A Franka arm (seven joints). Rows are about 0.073 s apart.
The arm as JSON. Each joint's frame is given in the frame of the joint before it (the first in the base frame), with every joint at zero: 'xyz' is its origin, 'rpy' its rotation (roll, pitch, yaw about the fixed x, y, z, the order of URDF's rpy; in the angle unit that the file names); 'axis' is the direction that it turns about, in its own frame. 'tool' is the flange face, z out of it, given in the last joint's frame.
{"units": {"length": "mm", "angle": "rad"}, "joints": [
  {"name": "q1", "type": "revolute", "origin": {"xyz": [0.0, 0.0, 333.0], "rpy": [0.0, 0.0, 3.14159]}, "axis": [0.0, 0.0, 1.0]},
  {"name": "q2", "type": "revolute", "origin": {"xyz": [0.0, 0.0, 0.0], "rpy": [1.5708, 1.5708, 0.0]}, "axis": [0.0, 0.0, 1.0]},
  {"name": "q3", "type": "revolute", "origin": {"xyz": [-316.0, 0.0, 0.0], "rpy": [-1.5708, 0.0, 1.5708]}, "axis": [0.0, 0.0, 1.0]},
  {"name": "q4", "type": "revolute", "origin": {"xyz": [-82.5, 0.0, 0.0], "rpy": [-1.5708, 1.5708, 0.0]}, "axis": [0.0, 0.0, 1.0]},
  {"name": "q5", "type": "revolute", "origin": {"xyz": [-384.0, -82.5, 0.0], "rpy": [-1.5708, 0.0, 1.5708]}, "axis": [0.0, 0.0, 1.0]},
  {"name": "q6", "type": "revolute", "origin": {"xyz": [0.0, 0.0, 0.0], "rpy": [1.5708, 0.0, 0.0]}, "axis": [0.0, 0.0, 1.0]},
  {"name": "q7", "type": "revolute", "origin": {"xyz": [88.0, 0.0, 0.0], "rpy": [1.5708, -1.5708, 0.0]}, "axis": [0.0, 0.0, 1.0]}
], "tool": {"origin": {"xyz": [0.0, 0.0, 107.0], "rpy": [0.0, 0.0, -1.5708]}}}
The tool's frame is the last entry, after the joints.
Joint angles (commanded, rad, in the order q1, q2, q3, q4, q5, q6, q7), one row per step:
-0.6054, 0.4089, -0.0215, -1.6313, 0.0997, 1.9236, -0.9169
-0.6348, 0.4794, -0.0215, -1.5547, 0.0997, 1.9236, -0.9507
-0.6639, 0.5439, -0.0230, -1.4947, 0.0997, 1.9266, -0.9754
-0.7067, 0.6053, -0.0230, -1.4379, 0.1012, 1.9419, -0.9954
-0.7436, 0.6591, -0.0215, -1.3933, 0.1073, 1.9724, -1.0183
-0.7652, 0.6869, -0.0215, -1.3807, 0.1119, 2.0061, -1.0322
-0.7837, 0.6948, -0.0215, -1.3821, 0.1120, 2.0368, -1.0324
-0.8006, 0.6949, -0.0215, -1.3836, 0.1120, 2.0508, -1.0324
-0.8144, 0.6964, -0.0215, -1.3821, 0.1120, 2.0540, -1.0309
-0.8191, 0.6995, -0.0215, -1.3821, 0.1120, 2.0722, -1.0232
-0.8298, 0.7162, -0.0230, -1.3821, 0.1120, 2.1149, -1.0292
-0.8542, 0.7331, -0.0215, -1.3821, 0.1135, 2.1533, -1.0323
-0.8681, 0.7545, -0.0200, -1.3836, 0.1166, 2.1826, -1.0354
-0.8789, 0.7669, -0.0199, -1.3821, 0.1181, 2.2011, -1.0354
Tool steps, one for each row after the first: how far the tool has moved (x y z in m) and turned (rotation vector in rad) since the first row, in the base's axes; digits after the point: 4 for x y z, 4 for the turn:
0.0039, -0.0268, -0.0120, -0.0034, -0.0086, 0.0048
0.0028, -0.0520, -0.0285, -0.0034, -0.0094, -0.0007
-0.0052, -0.0840, -0.0442, -0.0102, -0.0197, -0.0249
-0.0127, -0.1111, -0.0596, -0.0214, -0.0408, -0.0424
-0.0193, -0.1265, -0.0712, -0.0330, -0.0569, -0.0550
-0.0270, -0.1383, -0.0750, -0.0495, -0.0707, -0.0757
-0.0351, -0.1479, -0.0746, -0.0593, -0.0786, -0.0936
-0.0420, -0.1552, -0.0747, -0.0622, -0.0802, -0.1091
-0.0435, -0.1591, -0.0754, -0.0737, -0.0892, -0.1228
-0.0478, -0.1682, -0.0839, -0.0952, -0.1050, -0.1318
-0.0589, -0.1821, -0.0928, -0.1121, -0.1188, -0.1557
-0.0654, -0.1894, -0.1066, -0.1166, -0.1236, -0.1695
-0.0708, -0.1957, -0.1133, -0.1229, -0.1280, -0.1825

